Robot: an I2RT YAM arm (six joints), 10 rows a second.
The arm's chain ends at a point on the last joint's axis. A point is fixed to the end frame.
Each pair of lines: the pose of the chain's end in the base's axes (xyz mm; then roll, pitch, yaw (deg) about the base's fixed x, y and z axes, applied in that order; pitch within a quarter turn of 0, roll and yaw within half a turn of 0), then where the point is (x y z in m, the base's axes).
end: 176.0 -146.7 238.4 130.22 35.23 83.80
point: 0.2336 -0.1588 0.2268
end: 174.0 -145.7 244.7 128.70 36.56 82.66
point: 0.2317 -0.1583 0.2344
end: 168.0 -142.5 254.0 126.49 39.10 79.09
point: 0.2254 -0.1578 0.2457
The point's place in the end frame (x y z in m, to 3 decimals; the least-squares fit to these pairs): 0.002 0.028 0.053
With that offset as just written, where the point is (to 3 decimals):
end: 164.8 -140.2 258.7 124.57 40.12 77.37
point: 0.222 -0.156 0.252
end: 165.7 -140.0 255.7 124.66 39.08 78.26
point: 0.223 -0.155 0.249
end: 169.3 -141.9 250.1 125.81 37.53 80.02
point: 0.227 -0.156 0.242
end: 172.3 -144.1 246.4 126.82 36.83 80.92
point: 0.230 -0.157 0.238
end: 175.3 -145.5 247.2 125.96 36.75 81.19
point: 0.233 -0.158 0.239
